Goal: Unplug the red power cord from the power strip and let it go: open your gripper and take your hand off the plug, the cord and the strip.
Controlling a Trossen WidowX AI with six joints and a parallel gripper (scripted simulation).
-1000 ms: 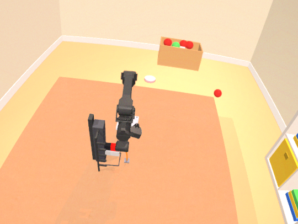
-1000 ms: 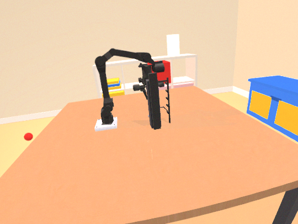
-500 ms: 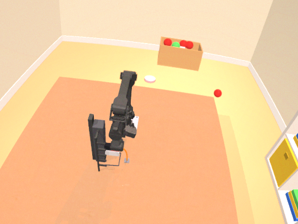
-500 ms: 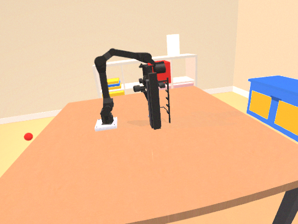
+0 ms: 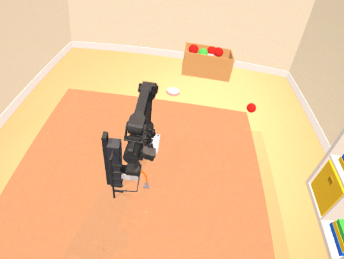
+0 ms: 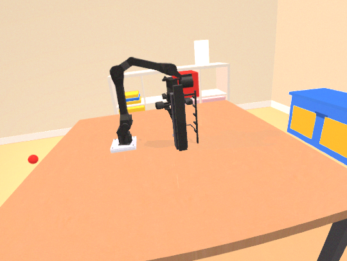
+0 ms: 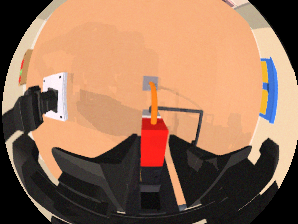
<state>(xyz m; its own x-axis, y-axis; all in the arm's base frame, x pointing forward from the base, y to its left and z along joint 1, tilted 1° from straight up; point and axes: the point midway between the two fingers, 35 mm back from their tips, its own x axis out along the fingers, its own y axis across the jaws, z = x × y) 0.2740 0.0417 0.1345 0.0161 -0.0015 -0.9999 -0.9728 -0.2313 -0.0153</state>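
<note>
Right now my gripper tip is 10 mm short of the red plug and 30 mm to the left of it.
</note>
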